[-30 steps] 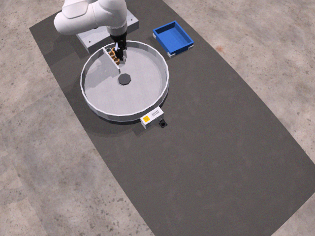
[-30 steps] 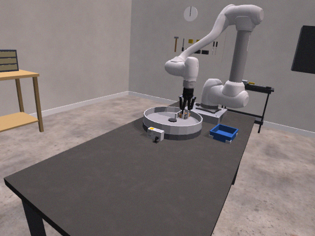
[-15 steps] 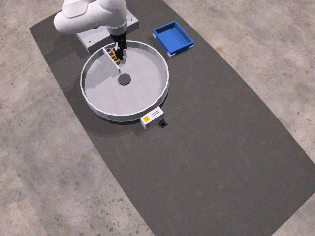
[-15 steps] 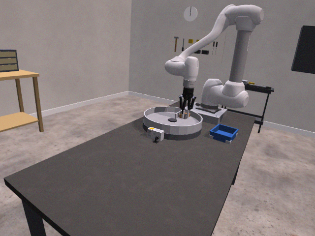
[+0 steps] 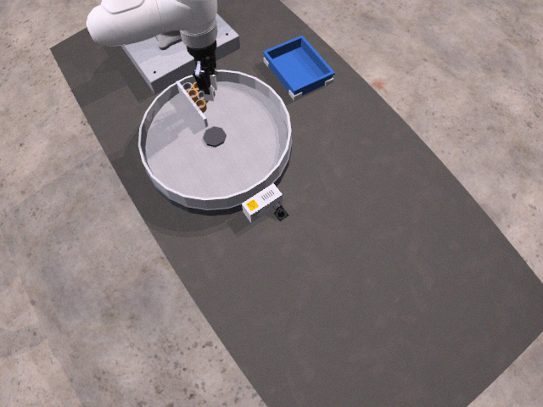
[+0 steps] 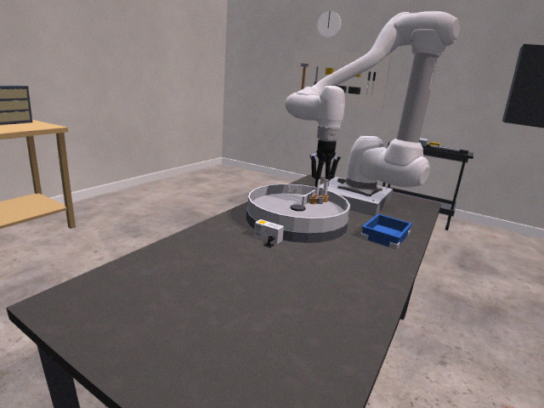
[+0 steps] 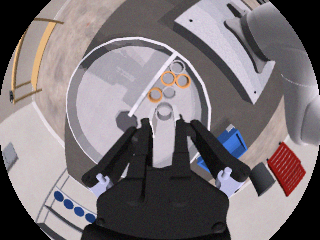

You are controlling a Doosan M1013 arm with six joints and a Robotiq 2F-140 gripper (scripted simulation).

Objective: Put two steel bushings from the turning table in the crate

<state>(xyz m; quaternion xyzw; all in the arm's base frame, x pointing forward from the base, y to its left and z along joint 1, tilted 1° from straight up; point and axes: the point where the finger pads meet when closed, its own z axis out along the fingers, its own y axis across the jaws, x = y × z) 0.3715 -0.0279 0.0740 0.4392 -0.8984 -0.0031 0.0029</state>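
Right now the blue crate is 30 mm behind my hand, 300 mm to the left of it and 120 mm below it. Round my hand: round turning table 100 mm ahead, 40 mm to the right, 90 mm below.
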